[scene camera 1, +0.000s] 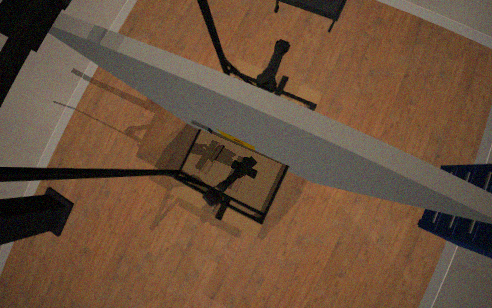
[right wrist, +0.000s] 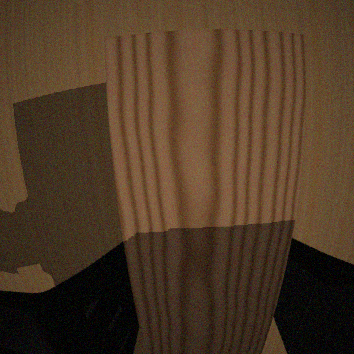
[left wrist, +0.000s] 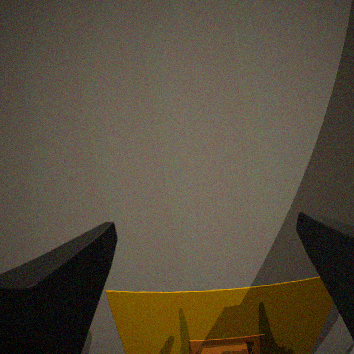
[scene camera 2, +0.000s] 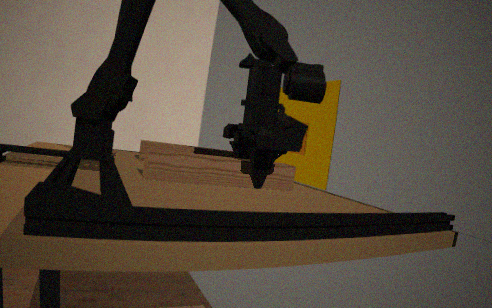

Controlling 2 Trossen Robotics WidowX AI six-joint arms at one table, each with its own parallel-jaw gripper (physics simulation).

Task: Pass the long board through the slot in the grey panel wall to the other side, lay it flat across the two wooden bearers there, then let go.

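Note:
The long board (scene camera 2: 215, 172) (right wrist: 200, 125) lies on the table, brown with dark grain stripes. My right gripper (scene camera 1: 245, 167) (scene camera 2: 257, 182) (right wrist: 199, 232) points down and is shut on the board, one finger against each side. The grey panel wall (scene camera 1: 300, 135) (scene camera 2: 410, 100) (left wrist: 175, 150) carries a yellow plate (scene camera 1: 235, 139) (scene camera 2: 320, 145) (left wrist: 145, 306). The slot's orange frame (scene camera 2: 304, 145) (left wrist: 225, 345) is mostly hidden behind my right gripper in scene camera 2 and cut by the left wrist view's lower edge. My left gripper (left wrist: 208, 227) is open and empty, facing the wall. The bearers cannot be made out.
Another wooden piece (scene camera 2: 167, 149) shows just behind the board. A black rail (scene camera 2: 250, 227) runs along the near table edge. My left arm (scene camera 1: 272, 65) stands beyond the wall. Dark blue shelving (scene camera 1: 450, 230) stands at the right in scene camera 1.

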